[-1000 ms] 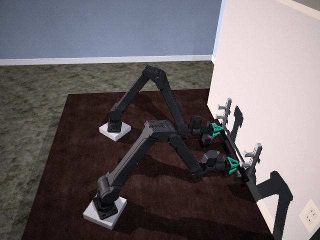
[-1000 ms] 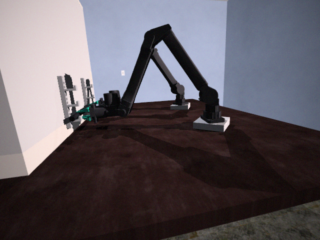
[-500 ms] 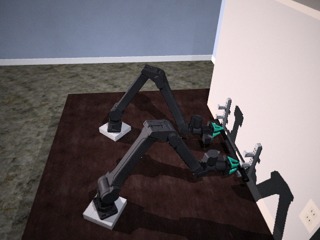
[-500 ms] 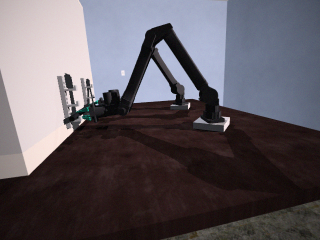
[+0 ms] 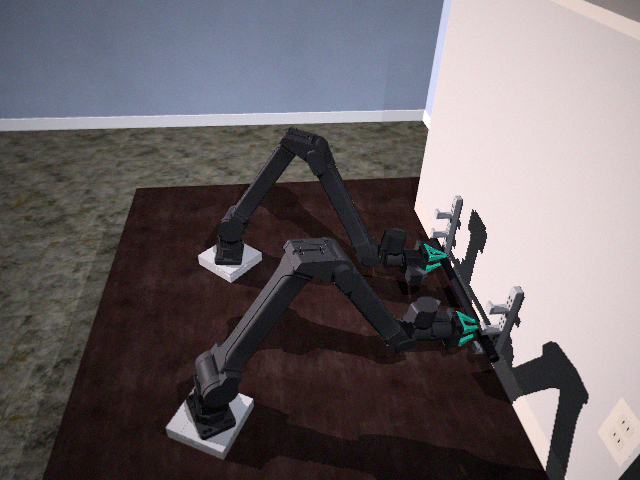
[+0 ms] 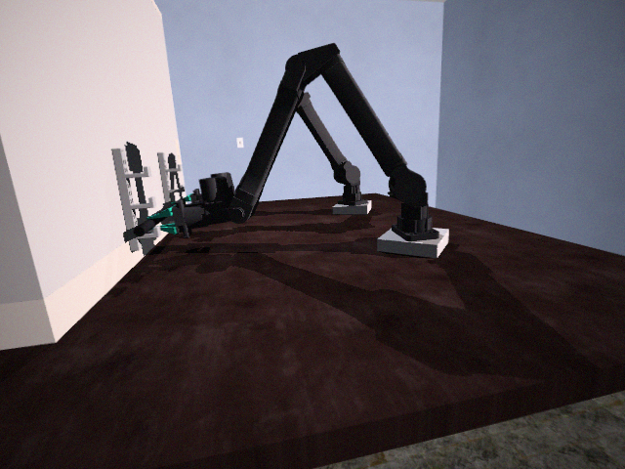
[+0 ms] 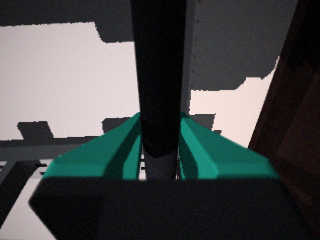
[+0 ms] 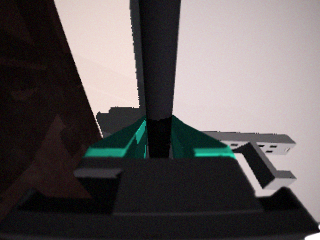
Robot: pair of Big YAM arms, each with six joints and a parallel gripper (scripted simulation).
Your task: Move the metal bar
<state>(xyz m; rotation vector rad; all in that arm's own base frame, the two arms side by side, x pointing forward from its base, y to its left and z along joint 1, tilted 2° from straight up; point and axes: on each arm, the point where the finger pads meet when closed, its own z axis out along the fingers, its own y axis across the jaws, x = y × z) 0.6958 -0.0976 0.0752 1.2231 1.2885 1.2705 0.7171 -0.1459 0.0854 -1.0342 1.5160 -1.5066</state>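
My right hand is 1 cm past the dark metal bar and 15 cm to the right of it. From my right hand the other things lie so: white wall 18 cm ahead, 13 cm to the left, 35 cm above.
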